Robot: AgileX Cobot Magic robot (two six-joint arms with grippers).
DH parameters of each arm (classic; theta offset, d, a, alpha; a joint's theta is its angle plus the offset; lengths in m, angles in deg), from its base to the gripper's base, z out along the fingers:
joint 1: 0 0.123 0 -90
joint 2: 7.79 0 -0.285 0
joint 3: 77.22 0 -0.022 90
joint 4: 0 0.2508 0 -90
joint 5: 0 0 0.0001 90
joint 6: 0 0.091 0 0
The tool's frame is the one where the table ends.
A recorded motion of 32 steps. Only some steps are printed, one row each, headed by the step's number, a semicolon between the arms.
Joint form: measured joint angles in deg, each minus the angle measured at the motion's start. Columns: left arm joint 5, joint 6, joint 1, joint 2, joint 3, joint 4; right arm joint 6, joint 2, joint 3, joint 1, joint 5, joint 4.
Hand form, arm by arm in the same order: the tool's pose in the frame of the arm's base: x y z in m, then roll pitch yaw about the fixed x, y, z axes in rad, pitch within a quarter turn. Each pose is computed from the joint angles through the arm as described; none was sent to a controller.
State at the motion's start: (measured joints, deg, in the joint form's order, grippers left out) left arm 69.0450 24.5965 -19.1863 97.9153 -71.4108 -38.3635; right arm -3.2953 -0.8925 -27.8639 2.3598 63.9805 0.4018
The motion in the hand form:
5: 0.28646 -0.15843 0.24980 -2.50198 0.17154 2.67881; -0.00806 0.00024 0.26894 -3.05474 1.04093 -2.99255
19: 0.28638 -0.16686 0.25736 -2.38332 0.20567 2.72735; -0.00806 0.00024 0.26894 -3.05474 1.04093 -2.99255
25: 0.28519 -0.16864 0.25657 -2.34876 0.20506 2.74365; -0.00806 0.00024 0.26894 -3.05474 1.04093 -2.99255
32: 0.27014 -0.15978 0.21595 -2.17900 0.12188 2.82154; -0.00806 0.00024 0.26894 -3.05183 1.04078 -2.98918
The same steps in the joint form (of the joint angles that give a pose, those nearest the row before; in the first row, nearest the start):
5: 0.00 1.65 0.00 0.00 0.98 -2.38; 0.00 0.00 0.00 0.00 0.00 0.00
19: 0.00 3.49 0.00 -0.09 1.03 -9.94; 0.00 0.00 0.00 0.00 0.00 0.00
25: -0.15 4.10 0.00 -0.09 1.73 -12.14; 0.00 0.00 0.00 0.00 0.00 0.00
32: -0.66 13.00 2.38 1.38 12.66 -23.82; -0.10 0.00 0.00 0.00 0.00 0.00

